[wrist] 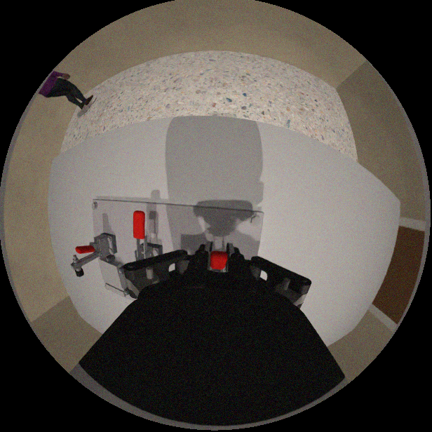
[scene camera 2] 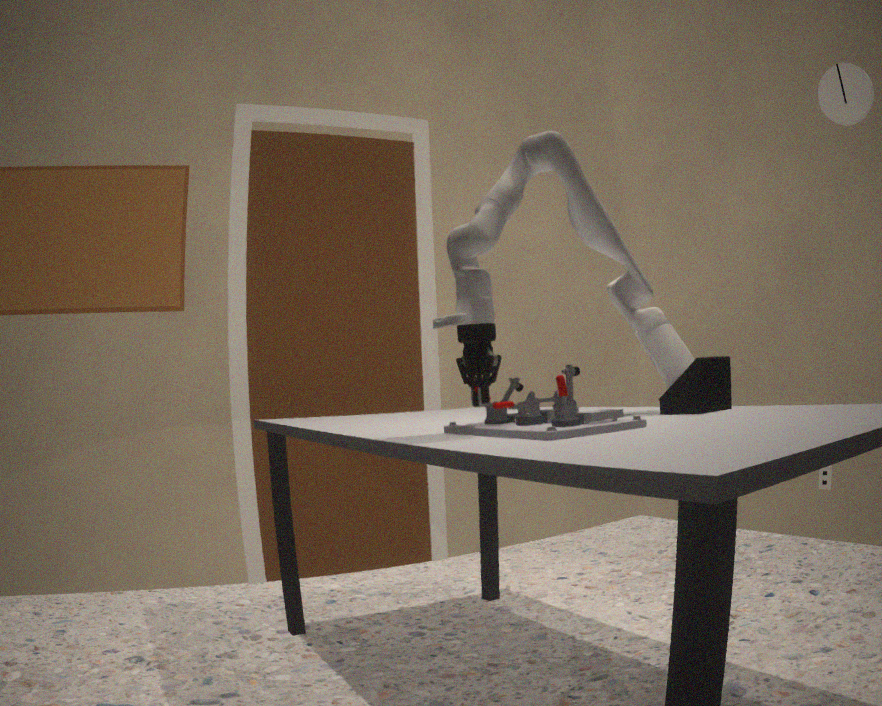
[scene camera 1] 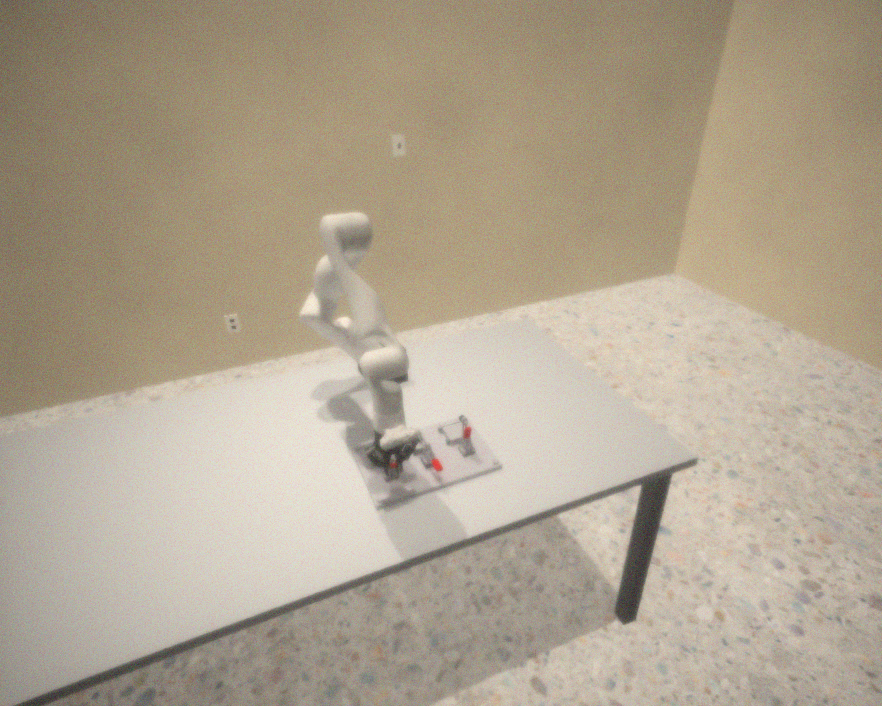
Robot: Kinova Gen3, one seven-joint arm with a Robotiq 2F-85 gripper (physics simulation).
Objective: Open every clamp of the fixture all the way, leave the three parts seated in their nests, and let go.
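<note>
The grey fixture plate lies on the table with three red-handled clamps. My gripper points down, shut on the red handle of the clamp at the plate's door-side end; that clamp's arm is tilted partway up. The middle clamp's handle lies low toward the front edge, its arm down. The far-end clamp's handle stands steep, its arm raised. A flat grey piece lies by it; other parts are hidden or unclear.
The white table carries the fixture and the arm's black base. The middle clamp stands close beside my fingers. A person is on the floor past the table in the wrist view.
</note>
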